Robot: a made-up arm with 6 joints.
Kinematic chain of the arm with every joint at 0, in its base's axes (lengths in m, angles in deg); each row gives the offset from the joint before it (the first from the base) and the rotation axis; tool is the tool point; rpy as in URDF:
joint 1: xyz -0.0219 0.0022 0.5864 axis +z
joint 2: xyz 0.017 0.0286 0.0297 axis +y
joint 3: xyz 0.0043 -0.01 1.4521 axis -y
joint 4: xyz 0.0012 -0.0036 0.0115 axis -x
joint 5: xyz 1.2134 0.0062 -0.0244 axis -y
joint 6: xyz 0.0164 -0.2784 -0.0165 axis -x
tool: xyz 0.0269 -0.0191 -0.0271 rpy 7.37 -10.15 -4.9
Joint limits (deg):
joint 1: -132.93..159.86
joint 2: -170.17..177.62
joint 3: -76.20..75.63
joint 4: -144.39..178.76
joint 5: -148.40..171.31
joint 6: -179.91..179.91
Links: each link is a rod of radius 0.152 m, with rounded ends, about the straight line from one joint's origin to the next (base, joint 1, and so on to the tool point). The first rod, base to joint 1, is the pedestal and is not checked.
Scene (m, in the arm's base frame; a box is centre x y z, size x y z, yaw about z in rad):
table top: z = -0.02
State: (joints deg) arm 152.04 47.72 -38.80 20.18 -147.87 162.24
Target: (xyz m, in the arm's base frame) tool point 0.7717 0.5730 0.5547
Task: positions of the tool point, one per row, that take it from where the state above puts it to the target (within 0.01 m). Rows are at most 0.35 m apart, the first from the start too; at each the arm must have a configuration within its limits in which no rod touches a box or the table.
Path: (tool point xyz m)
1: -0.7189 0.9810 0.4304
2: -0.4317 1.0930 0.4520
3: -0.1338 1.1251 0.4731
4: 0.1533 1.0795 0.4939
5: 0.4102 0.9634 0.5146
6: 0.6204 0.7892 0.5348
7: 0.7717 0.5730 0.5546

